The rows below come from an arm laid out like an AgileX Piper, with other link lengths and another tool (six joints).
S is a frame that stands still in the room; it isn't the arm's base.
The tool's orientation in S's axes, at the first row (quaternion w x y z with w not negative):
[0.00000 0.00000 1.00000 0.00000]
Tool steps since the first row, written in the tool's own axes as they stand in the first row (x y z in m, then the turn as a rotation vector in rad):
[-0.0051 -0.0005 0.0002 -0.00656 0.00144 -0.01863]
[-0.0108 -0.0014 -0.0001 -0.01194 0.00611 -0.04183]
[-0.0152 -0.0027 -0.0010 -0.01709 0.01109 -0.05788]
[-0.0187 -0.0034 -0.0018 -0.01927 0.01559 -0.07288]
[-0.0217 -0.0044 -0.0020 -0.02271 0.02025 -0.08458]
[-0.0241 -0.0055 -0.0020 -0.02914 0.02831 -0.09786]
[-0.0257 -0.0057 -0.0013 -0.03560 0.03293 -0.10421]
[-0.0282 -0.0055 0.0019 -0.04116 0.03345 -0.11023]
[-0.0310 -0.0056 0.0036 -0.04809 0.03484 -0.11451]
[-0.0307 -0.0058 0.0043 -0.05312 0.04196 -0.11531]
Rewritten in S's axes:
[0.0051 -0.0005 -0.0002 0.00656 0.00144 0.01863]
[0.0108 -0.0014 0.0001 0.01194 0.00611 0.04183]
[0.0152 -0.0027 0.0010 0.01709 0.01109 0.05788]
[0.0187 -0.0034 0.0018 0.01927 0.01559 0.07288]
[0.0217 -0.0044 0.0020 0.02271 0.02025 0.08458]
[0.0241 -0.0055 0.0020 0.02914 0.02831 0.09786]
[0.0257 -0.0057 0.0013 0.03560 0.03293 0.10421]
[0.0282 -0.0055 -0.0019 0.04116 0.03345 0.11023]
[0.0310 -0.0056 -0.0036 0.04809 0.03484 0.11451]
[0.0307 -0.0058 -0.0043 0.05312 0.04196 0.11531]

